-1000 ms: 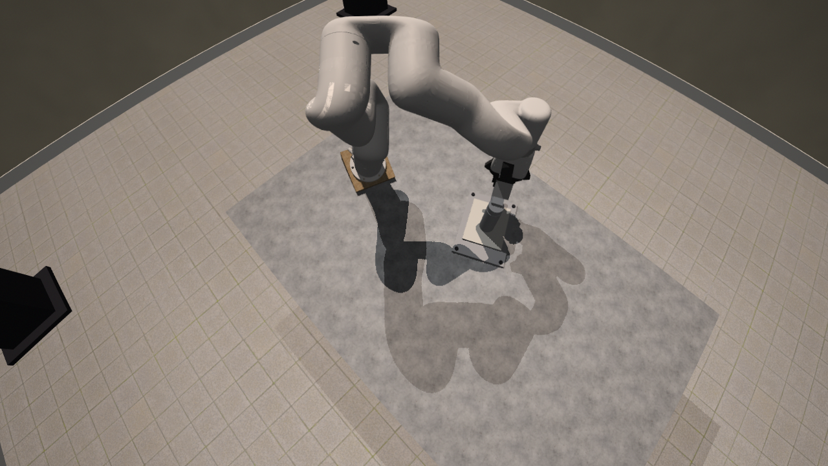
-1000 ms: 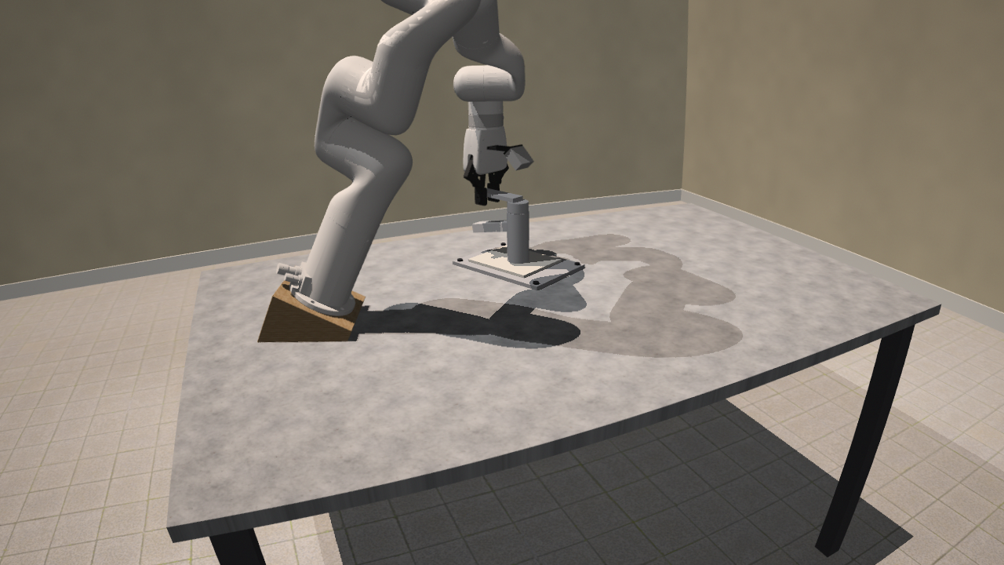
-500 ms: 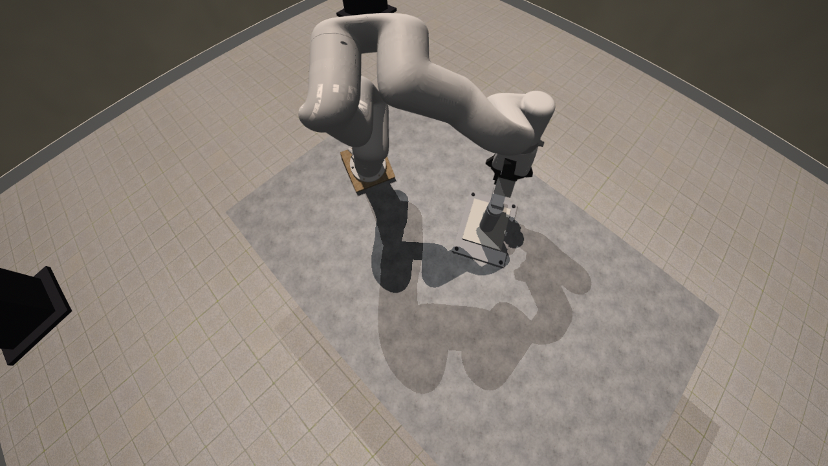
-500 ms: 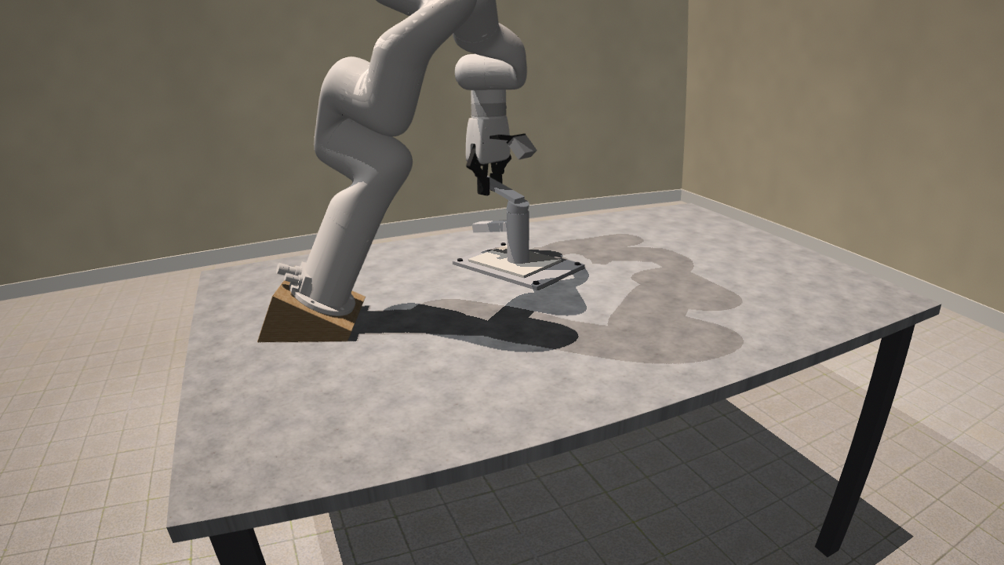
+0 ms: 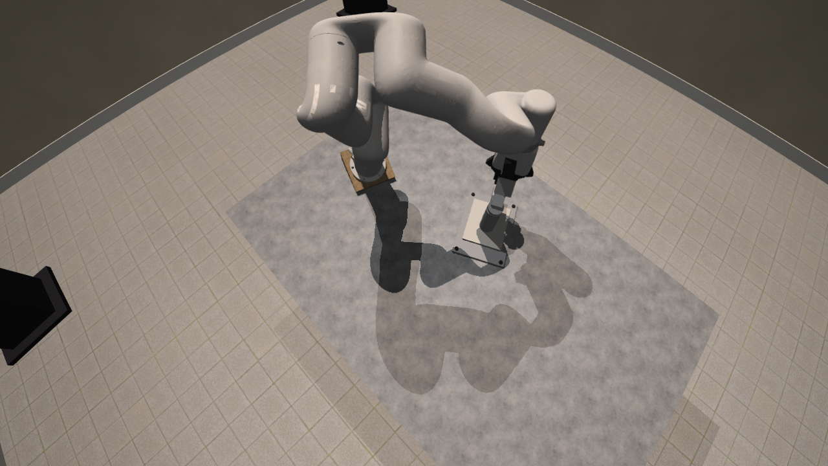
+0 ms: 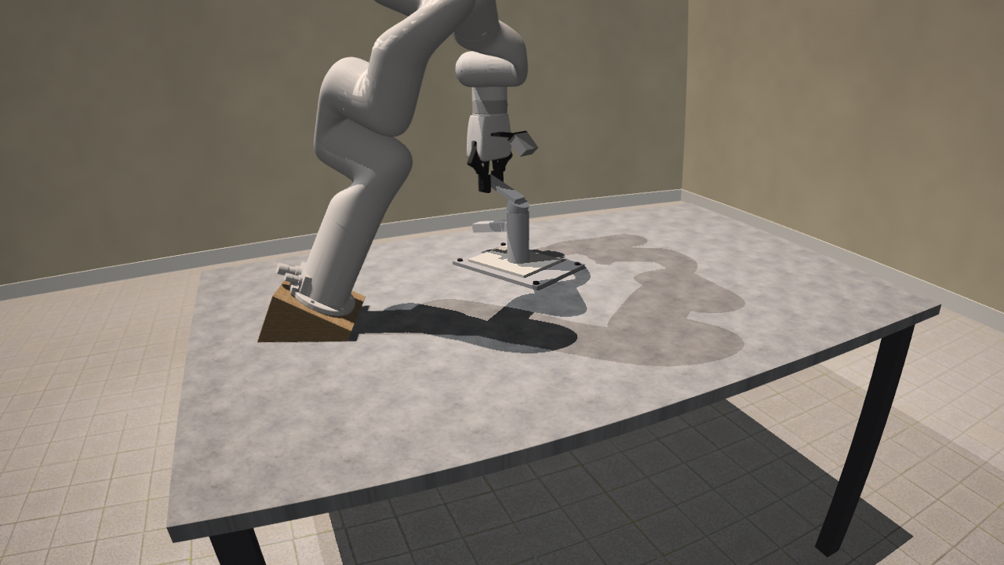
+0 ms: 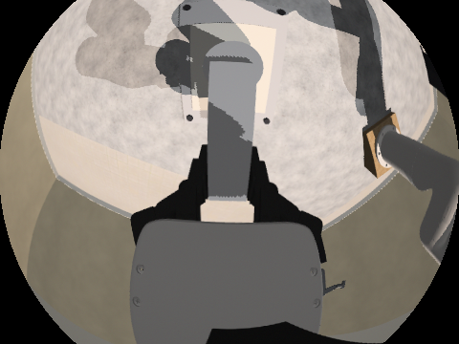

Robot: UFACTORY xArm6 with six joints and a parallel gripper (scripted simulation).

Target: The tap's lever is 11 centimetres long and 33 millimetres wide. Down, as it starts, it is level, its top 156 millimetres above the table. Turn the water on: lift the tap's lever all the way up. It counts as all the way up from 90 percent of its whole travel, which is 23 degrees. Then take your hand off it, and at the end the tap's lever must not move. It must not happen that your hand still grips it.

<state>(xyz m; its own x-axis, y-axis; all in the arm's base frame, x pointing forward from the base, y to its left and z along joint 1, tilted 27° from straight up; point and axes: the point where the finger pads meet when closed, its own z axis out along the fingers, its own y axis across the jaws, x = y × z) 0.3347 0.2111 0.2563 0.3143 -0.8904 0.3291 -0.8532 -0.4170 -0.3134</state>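
My gripper is now 20 mm short of the tap lever, 50 mm to the left of it and 30 mm above it. From my hand the other things lie so: base plate 30 mm ahead, 70 mm to the right, 170 mm below.
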